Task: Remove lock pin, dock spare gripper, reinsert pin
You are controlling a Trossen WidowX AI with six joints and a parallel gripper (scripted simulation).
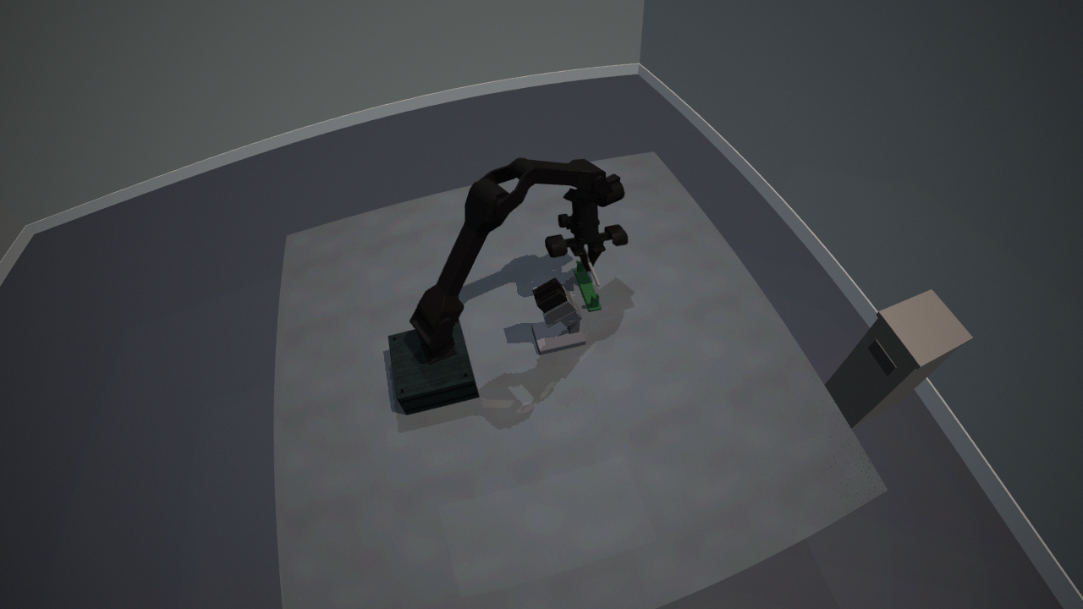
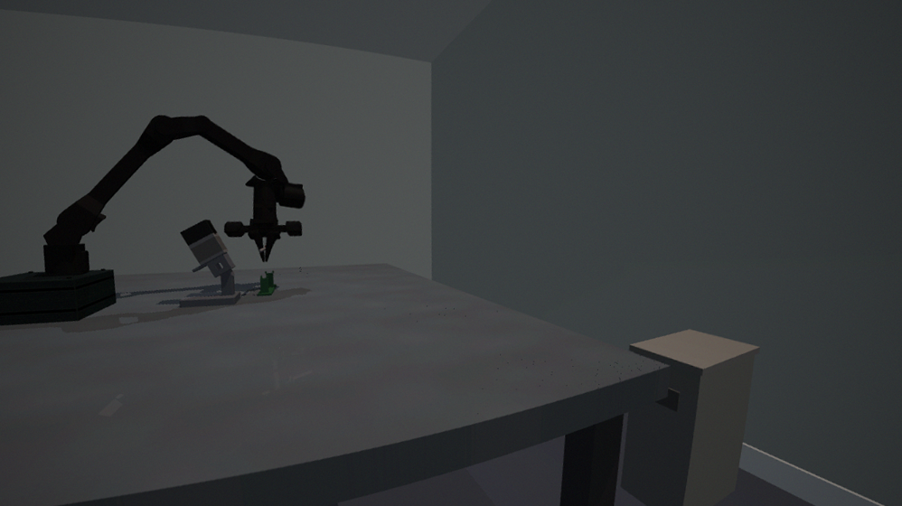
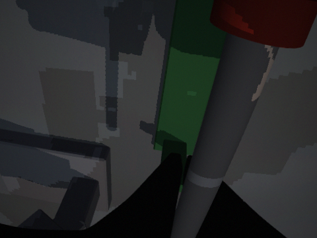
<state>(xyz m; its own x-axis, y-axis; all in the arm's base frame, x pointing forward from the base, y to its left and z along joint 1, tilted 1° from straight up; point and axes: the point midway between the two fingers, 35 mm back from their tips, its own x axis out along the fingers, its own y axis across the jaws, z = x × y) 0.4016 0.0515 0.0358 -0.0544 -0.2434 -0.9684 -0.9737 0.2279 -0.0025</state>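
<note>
The green pin rack lies 5 cm below my gripper tip and 1 cm to the left of it. The rest, counted from my gripper tip: grey mount (12 cm behind, 9 cm to the right, 2 cm below); then spare gripper (13 cm behind, 9 cm to the right, 4 cm above).
</note>
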